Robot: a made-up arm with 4 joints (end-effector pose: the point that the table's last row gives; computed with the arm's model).
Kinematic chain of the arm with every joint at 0, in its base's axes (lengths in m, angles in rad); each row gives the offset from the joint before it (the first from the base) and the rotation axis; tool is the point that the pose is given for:
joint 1: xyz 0 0 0.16 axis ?
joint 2: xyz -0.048 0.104 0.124 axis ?
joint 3: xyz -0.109 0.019 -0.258 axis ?
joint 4: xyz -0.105 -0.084 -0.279 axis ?
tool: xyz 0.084 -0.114 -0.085
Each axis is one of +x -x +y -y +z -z.
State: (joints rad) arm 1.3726 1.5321 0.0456 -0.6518
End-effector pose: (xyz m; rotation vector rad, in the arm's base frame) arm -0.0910 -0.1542 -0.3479 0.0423 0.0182 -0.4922
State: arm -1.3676 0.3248 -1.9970 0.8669
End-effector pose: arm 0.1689 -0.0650 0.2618 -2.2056 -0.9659 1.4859
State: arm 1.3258 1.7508 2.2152 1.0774
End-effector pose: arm -0.1217 0.3588 0.1935 2.2202 -0.7511 0.7990
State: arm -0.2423 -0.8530 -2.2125 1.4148
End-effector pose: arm -0.2938 -0.0740 0.2589 -1.1908 1.9077 0.4410
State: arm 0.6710 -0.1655 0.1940 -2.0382
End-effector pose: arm -0.2221 0.3628 -0.3519 0.2318 0.1589 -2.8622
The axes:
joint 1: -z
joint 2: +z
joint 3: +x
joint 4: +z

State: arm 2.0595 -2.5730 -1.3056 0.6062
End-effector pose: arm 0.4859 -0.0570 0.0559 -1.3702 -0.7886 1.8686
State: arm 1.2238 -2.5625 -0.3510 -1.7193
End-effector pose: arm 0.5011 0.0743 -0.2642 0.1842 -0.3092 0.7694
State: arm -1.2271 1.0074 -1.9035 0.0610
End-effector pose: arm 0.1683 0.0543 0.3270 -1.0383 -1.9747 1.4494
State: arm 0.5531 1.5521 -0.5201 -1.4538
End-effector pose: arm 0.1101 -0.3257 -0.2000 -0.1771 -0.4937 -0.4444
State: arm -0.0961 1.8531 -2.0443 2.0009
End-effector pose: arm 0.2962 0.0832 0.1565 2.3777 -0.0615 -1.3367
